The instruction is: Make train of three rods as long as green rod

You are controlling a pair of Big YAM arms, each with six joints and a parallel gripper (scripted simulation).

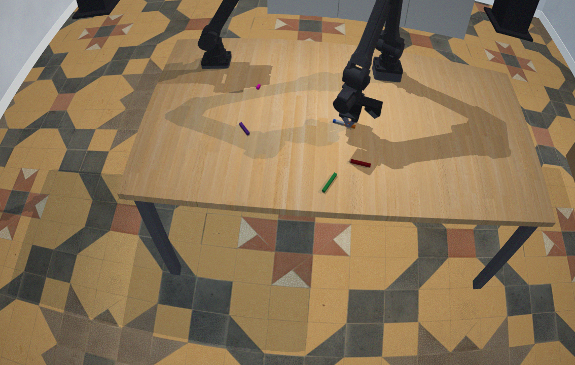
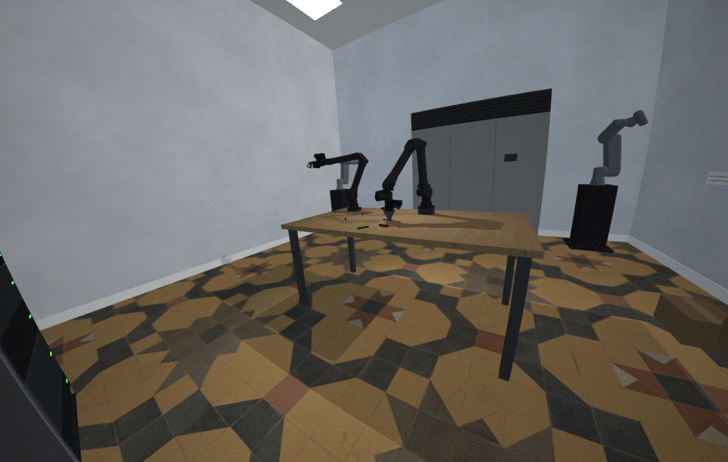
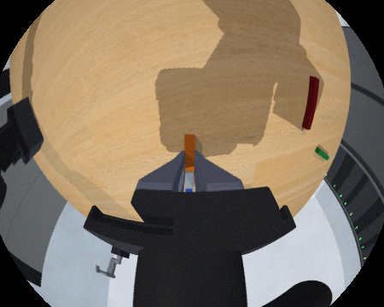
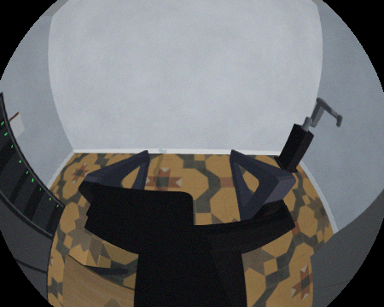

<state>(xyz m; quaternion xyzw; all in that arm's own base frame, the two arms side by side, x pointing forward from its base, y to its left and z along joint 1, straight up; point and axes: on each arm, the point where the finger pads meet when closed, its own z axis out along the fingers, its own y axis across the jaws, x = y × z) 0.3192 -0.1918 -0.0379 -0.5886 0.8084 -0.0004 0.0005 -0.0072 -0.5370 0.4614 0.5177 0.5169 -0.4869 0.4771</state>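
The grey rod lies 10 mm behind my left hand, 30 mm to the right of it and 10 mm below it. From my left hand the other things lie so: green rod 250 mm ahead, 60 mm to the right, 10 mm below; blue rod 10 mm behind, 50 mm to the right, 10 mm below; red rod 170 mm ahead, 40 mm to the left, 10 mm below.
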